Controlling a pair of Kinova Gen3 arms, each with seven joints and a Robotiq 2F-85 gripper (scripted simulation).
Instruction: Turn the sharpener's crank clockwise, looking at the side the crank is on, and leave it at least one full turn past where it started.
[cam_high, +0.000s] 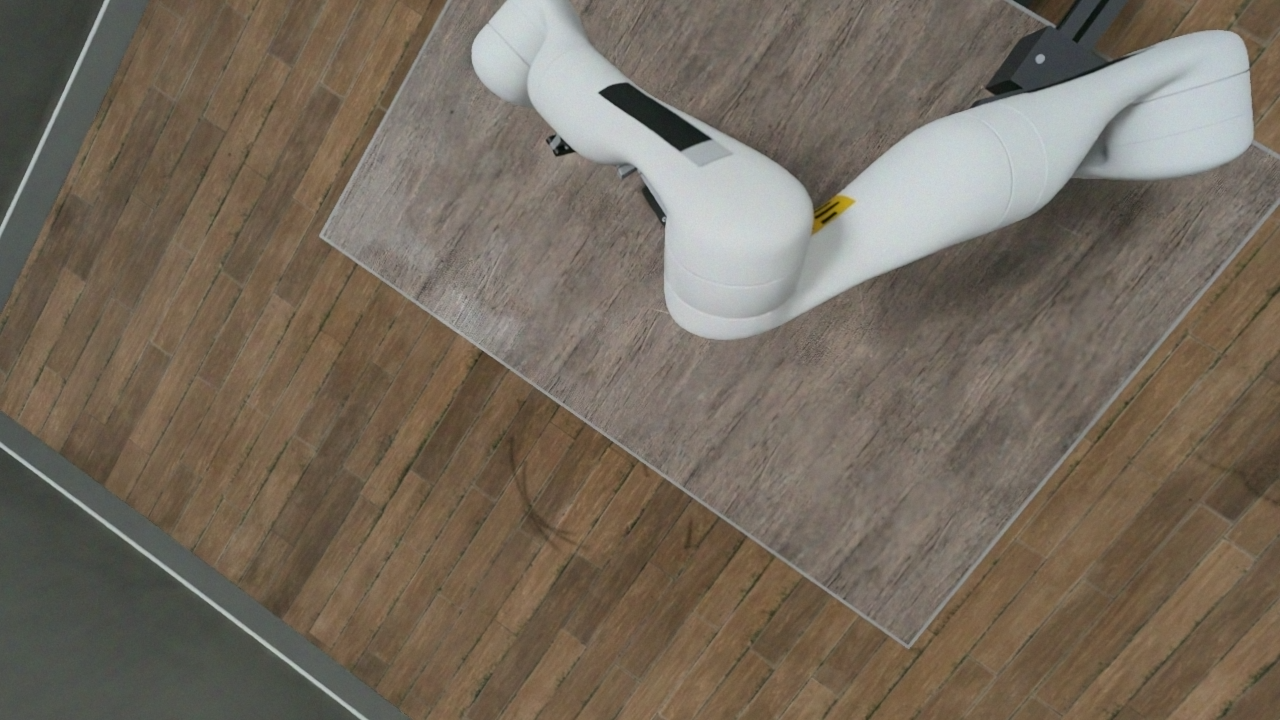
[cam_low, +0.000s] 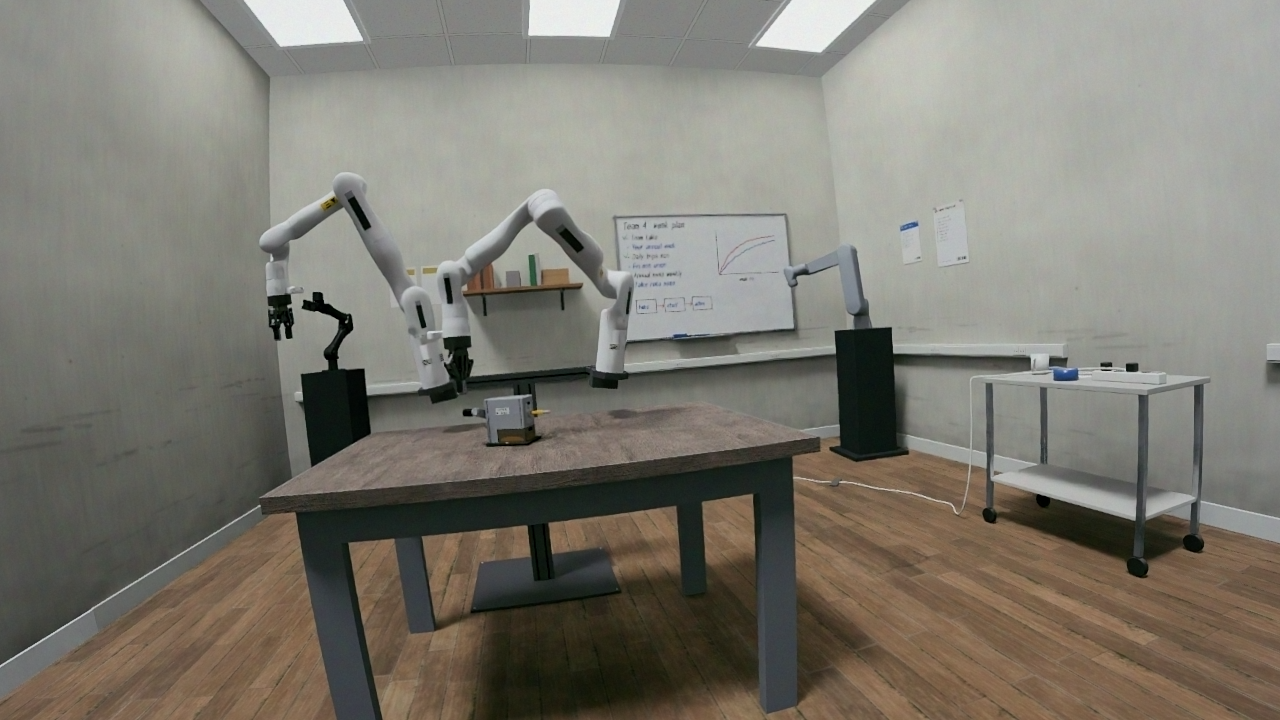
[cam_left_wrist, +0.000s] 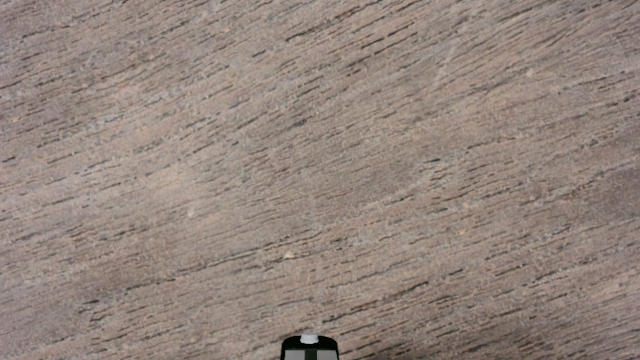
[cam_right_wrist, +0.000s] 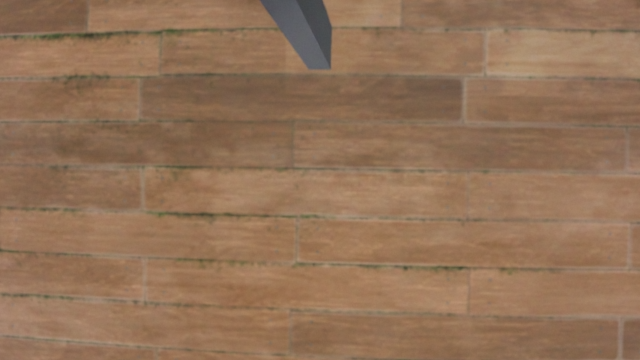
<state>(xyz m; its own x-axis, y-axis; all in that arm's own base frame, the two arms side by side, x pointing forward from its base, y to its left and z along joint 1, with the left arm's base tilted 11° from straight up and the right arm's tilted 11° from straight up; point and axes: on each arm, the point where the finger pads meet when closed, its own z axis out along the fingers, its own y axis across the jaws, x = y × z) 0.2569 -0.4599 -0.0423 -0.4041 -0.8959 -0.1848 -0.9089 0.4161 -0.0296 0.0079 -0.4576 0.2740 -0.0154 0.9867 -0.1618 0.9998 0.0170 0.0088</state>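
My left hand is 2 cm to the right of the black crank knob and 7 cm above it.
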